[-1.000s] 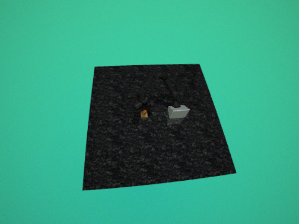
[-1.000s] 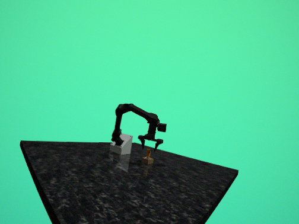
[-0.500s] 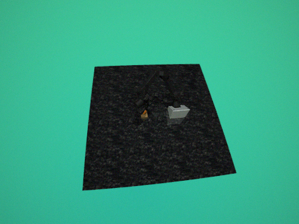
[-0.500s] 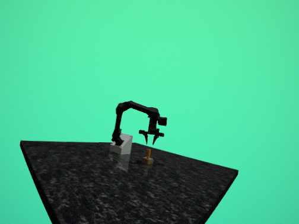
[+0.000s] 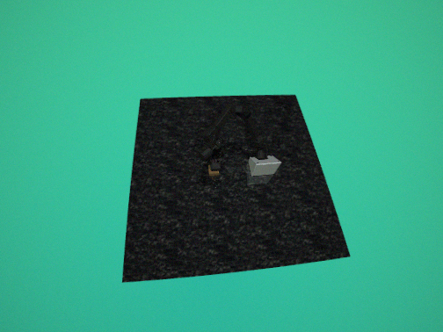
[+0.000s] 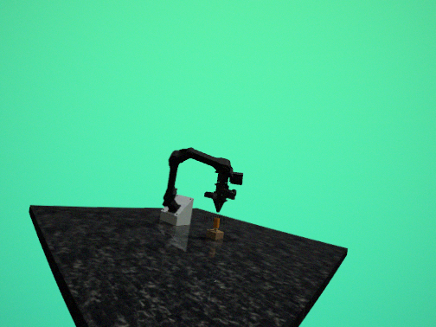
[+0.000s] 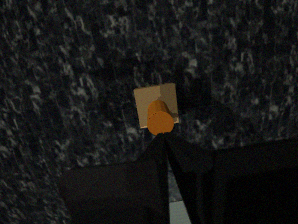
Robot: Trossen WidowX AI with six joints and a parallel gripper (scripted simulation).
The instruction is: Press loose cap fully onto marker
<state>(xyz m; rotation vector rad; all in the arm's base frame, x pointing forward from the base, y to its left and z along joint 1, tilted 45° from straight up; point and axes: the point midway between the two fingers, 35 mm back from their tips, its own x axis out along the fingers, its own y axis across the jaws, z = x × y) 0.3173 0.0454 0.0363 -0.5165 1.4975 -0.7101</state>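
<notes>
Right now my gripper tip is 50 mm above the orange cap. Round my gripper tip: marker (60 mm below); holder block (110 mm below).
</notes>
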